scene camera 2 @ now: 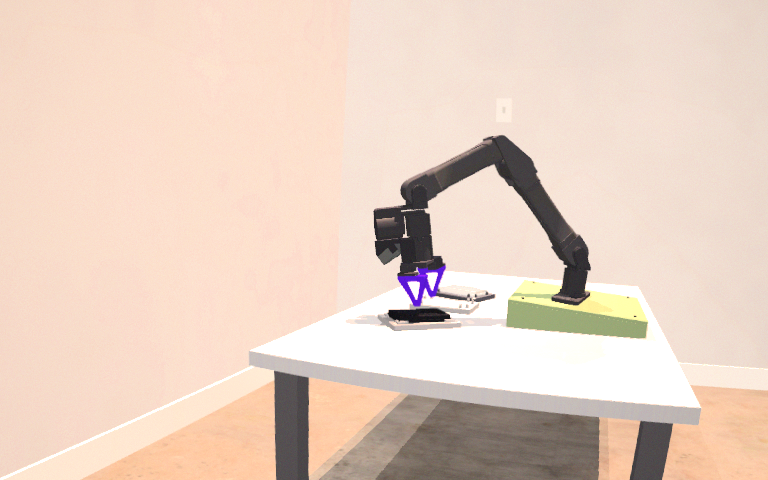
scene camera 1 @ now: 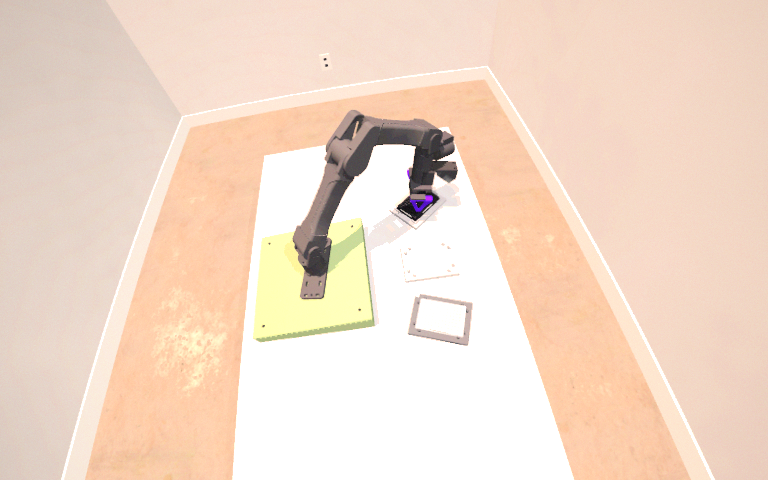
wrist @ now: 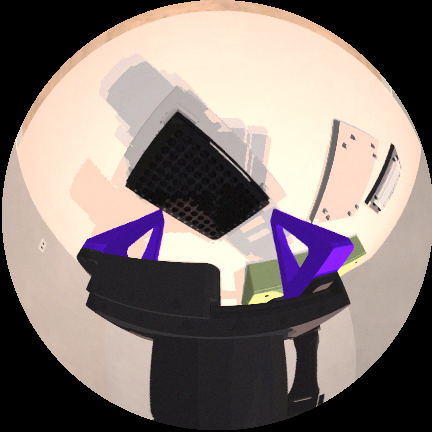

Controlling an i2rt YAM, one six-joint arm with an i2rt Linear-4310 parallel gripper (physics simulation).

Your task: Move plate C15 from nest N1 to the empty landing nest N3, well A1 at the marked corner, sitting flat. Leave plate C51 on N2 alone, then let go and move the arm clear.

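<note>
A black well plate [scene camera 1: 408,208] [scene camera 2: 419,315] [wrist: 195,180] lies on a pale nest [scene camera 1: 416,224] [scene camera 2: 424,324] [wrist: 175,100], turned diagonally on the table. A white plate [scene camera 1: 441,317] [scene camera 2: 463,291] [wrist: 389,181] sits on a dark grey nest [scene camera 1: 468,325] [scene camera 2: 484,296]. Between them stands an empty pale nest [scene camera 1: 428,263] [scene camera 2: 453,306] [wrist: 352,165] with small corner pegs. No labels or well A1 marks are readable. My gripper [scene camera 1: 416,196] [scene camera 2: 425,300] [wrist: 217,214] is open and empty, pointing down, with its purple fingertips low above the black plate's nest area. The wrist view shows the fingers wide apart, near the plate's lower edge.
The arm rises from a yellow-green base block [scene camera 1: 339,294] [scene camera 2: 577,322] [wrist: 262,280], which stands beside the row of nests. All stand on a white table [scene camera 1: 396,407] [scene camera 2: 481,356]. In scene camera 1, the arm reaches over the table's far part.
</note>
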